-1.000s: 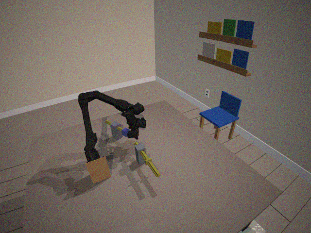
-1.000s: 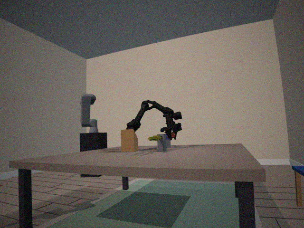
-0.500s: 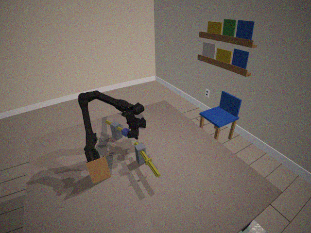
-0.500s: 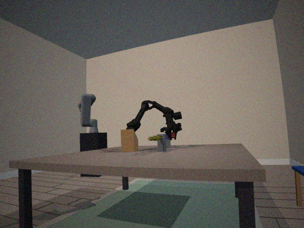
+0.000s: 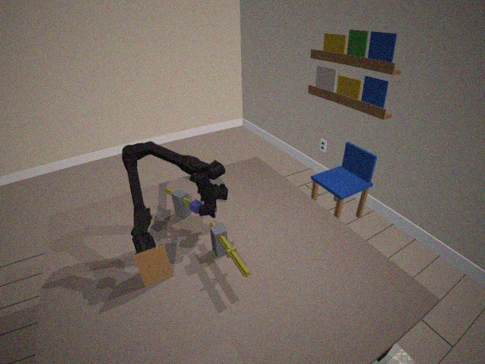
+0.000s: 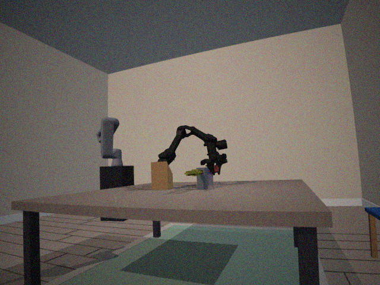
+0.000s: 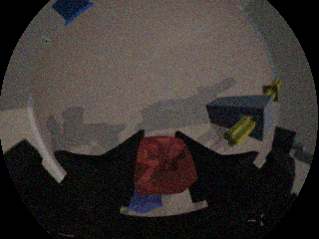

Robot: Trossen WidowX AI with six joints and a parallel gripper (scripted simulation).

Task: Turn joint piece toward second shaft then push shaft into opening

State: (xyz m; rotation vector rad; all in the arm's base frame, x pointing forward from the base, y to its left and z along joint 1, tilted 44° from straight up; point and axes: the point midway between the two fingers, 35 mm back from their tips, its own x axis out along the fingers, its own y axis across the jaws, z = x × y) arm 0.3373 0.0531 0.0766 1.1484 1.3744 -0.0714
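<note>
My gripper tip is 30 mm below the red joint piece, 20 mm to the right of it and 20 mm past it.
</note>
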